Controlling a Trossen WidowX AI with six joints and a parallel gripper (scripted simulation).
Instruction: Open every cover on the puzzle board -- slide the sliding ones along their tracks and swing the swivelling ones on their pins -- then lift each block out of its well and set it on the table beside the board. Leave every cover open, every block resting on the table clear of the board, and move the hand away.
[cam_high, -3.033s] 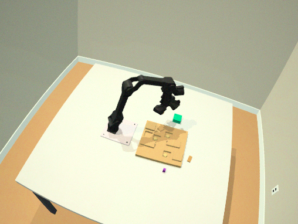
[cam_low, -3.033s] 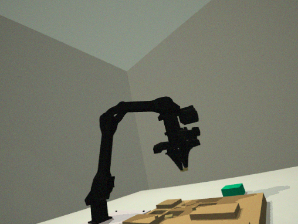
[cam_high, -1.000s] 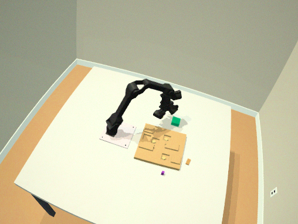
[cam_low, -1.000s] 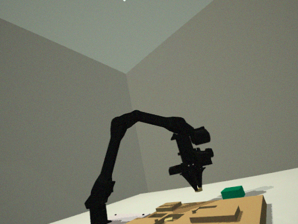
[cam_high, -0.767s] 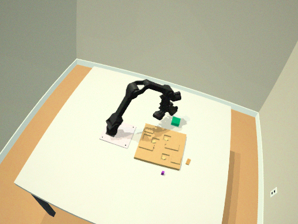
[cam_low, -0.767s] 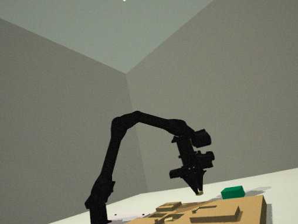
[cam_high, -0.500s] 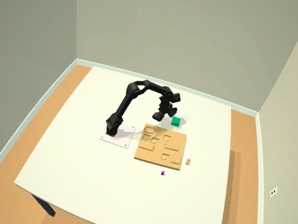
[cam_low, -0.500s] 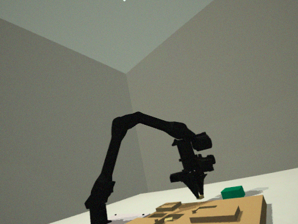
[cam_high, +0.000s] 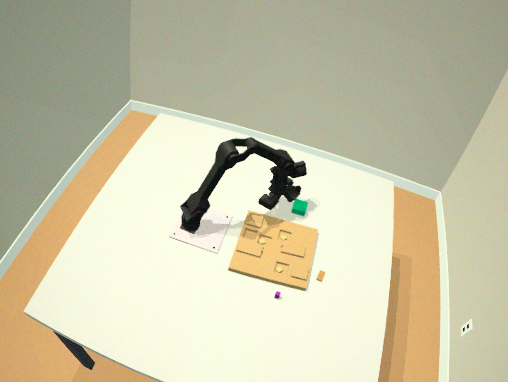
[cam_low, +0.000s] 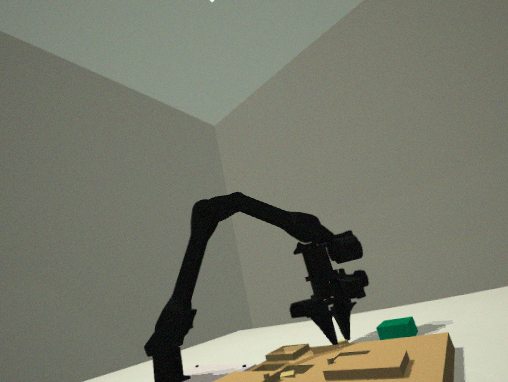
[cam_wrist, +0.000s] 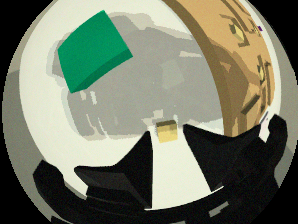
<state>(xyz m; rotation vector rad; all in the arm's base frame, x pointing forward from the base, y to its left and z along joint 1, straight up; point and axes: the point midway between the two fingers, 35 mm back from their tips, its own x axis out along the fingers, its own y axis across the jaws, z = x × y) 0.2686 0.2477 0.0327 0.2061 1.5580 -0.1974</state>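
Now: gripper tip 11 cm short of the green block, 3 cm to the right of it and 1 cm below it. Also, from my gripper tip: purple block 42 cm to the right, 14 cm ahead, 1 cm above; then orange block 28 cm ahead, 27 cm to the right.
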